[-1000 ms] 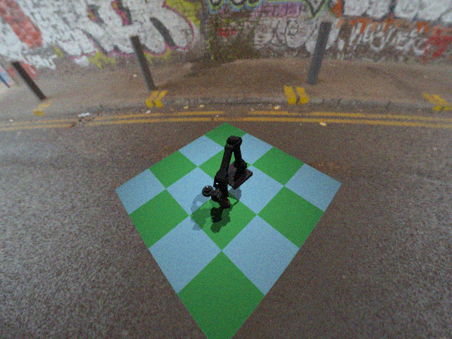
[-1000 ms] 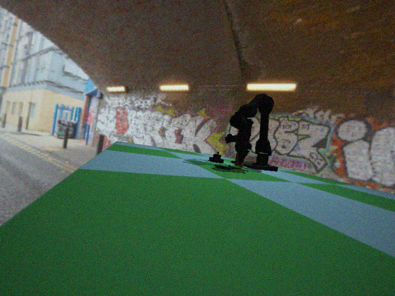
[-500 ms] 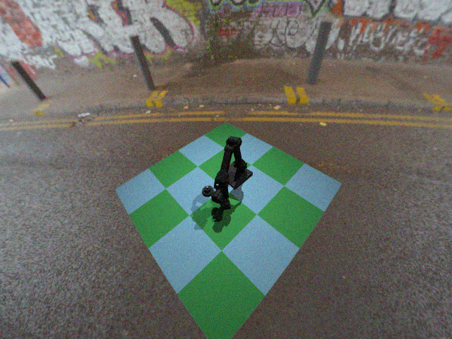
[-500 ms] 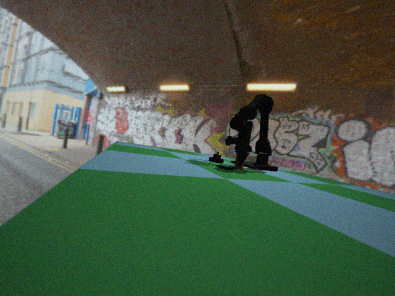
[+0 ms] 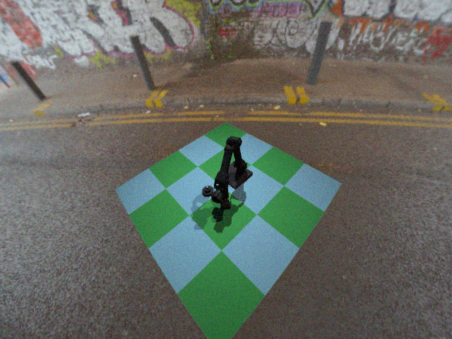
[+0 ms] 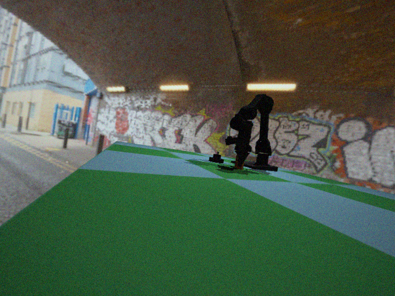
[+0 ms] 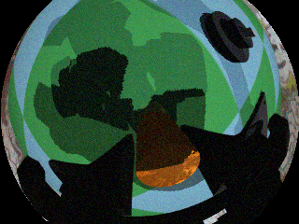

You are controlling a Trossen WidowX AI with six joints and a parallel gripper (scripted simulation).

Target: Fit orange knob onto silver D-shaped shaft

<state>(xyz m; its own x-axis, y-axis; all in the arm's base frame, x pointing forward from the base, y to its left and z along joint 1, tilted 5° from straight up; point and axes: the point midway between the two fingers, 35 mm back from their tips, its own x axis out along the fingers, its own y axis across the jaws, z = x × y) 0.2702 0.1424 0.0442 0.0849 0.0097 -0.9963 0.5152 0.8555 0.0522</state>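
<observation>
The orange knob is 30 mm above my gripper tip. The rest, counted from my gripper tip: dark round pedestal (40 mm ahead, 170 mm to the right, 20 mm above).
</observation>
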